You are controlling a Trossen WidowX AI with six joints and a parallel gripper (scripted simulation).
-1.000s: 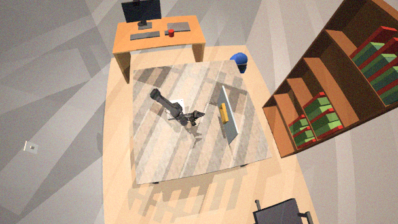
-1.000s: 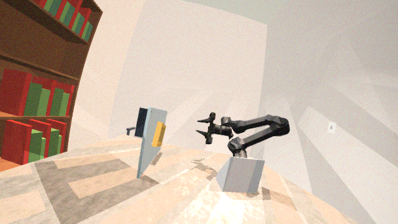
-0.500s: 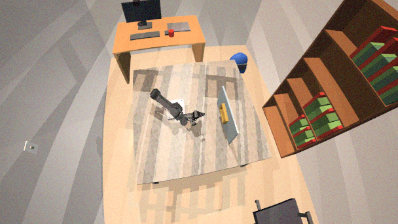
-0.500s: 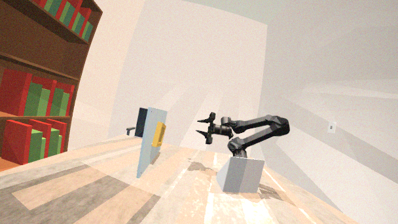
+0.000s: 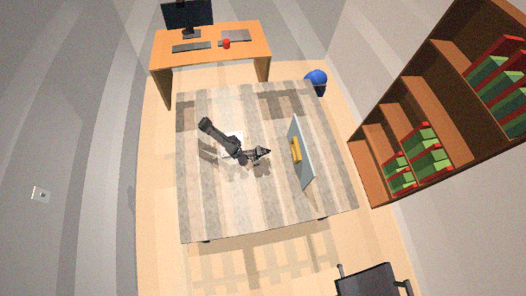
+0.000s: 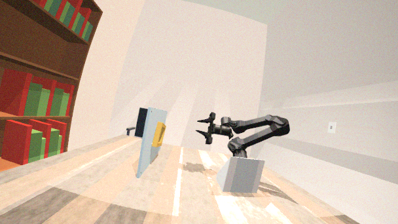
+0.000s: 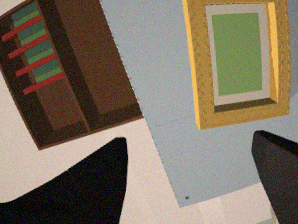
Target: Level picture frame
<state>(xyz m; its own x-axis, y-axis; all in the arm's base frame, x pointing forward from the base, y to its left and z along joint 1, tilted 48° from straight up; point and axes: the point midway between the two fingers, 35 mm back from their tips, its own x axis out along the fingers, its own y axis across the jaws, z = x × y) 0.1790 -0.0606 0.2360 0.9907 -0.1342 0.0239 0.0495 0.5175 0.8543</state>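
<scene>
My gripper tip is 20 cm short of the picture frame and 9 cm above it. Round my gripper tip: wall panel 21 cm ahead, 2 cm to the right, 10 cm below.
</scene>
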